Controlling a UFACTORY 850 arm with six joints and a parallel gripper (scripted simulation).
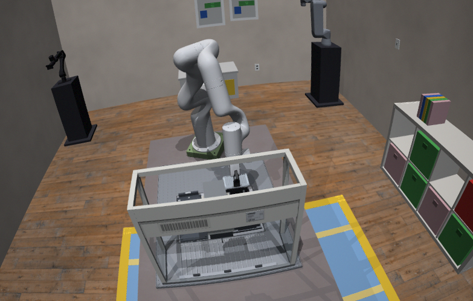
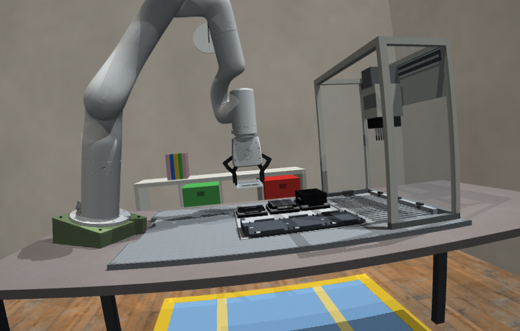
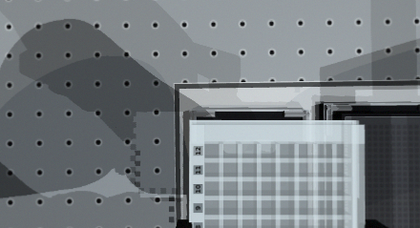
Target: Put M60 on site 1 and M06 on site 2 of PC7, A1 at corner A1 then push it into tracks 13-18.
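The carrier PC7 is 11 cm ahead of my hand, 26 cm to the right of it and 10 cm below it. From my hand the other things lie so: 96-well plate M06: 1 cm below; nest S2: 11 cm ahead, 11 cm below; nest S1: 11 cm below.
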